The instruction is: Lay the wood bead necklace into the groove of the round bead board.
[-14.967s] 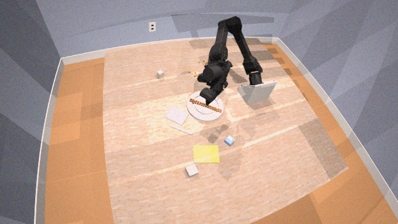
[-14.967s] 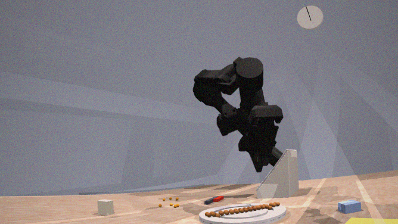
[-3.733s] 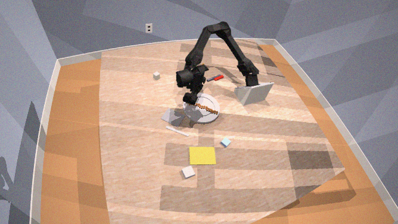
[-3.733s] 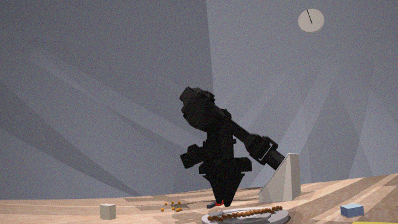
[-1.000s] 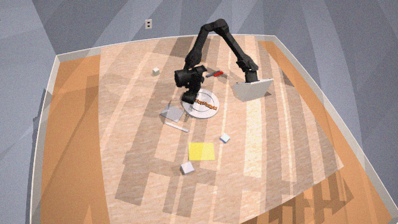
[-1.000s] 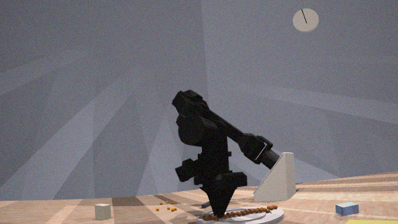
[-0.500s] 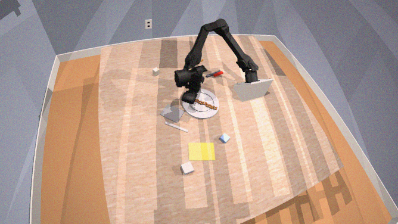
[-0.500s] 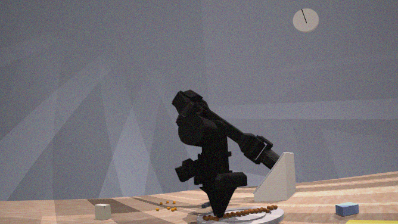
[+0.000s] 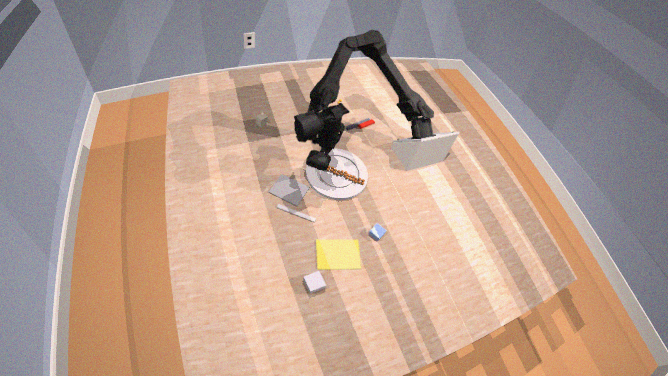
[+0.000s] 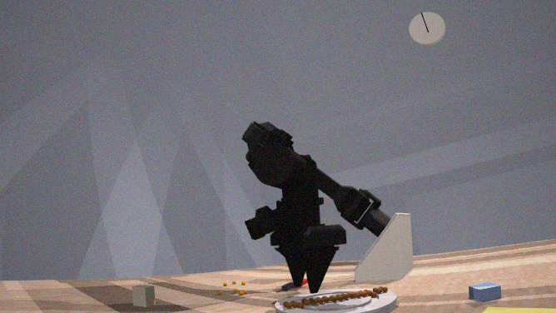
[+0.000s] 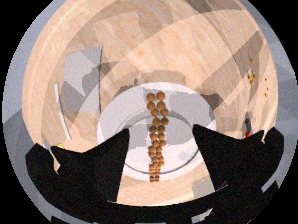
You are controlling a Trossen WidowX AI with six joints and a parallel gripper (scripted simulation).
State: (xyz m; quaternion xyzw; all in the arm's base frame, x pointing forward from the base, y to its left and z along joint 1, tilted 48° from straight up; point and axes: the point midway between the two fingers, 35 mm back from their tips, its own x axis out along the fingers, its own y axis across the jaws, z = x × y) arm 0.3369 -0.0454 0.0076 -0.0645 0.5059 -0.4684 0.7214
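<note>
Now: the grey sheet 12 cm ahead of my gripper tip, 5 cm to the left of it and 4 cm below it. Also, from my gripper tip: blue block 8 cm behind, 27 cm to the left, 3 cm below; stick 13 cm ahead, 14 cm to the left, 4 cm below; red-tipped tool 22 cm behind, 16 cm to the right, 3 cm below.
</note>
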